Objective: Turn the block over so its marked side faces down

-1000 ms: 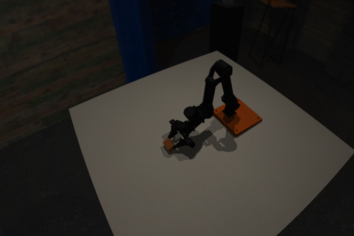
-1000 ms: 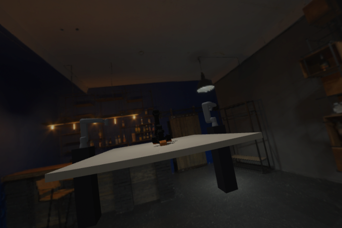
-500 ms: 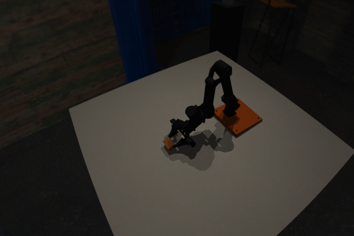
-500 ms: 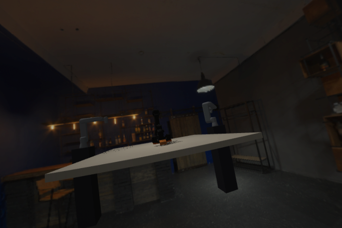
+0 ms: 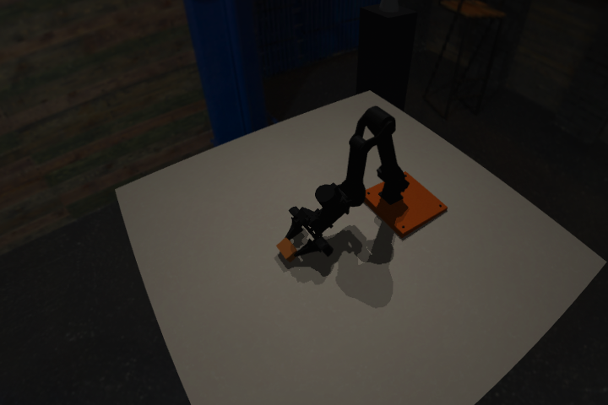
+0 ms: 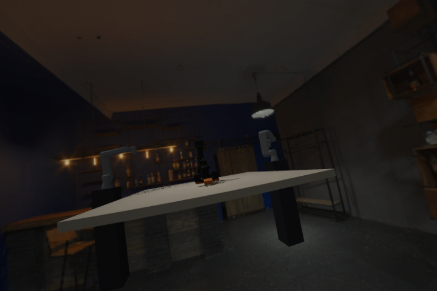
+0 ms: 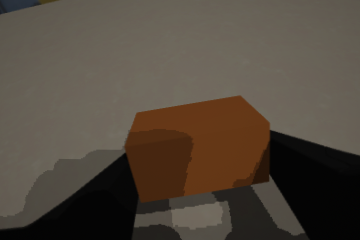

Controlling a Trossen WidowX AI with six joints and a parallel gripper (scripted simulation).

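Right now my gripper tip is 10 mm above the orange block.
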